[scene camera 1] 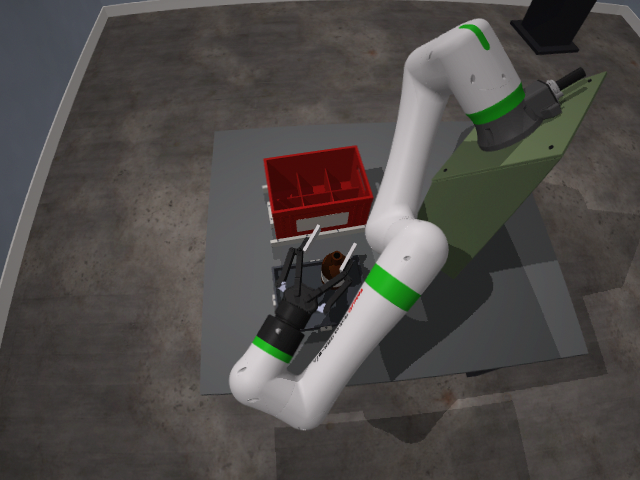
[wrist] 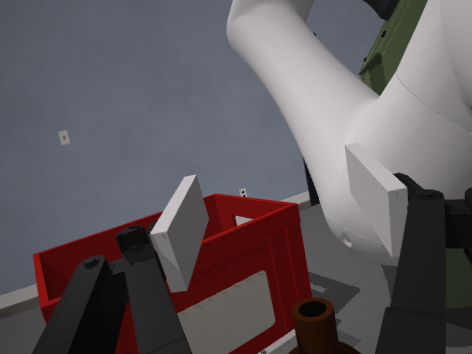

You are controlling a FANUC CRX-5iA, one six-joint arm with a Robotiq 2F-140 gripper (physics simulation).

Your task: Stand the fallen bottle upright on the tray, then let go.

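Note:
The brown bottle with a pale label stands upright on the dark tray. In the wrist view its neck shows at the bottom edge, with the lower body out of view. My gripper is open and empty. Its white finger pads are apart, and in the wrist view they show above the bottle's mouth, with no contact visible. In the scene view one finger passes in front of the bottle's right side, and the finger links and arm hide part of the tray.
A red divided crate stands behind the tray, inside a white frame on the grey table. The green pedestal stands at the right. My arm reaches over the tray's right side.

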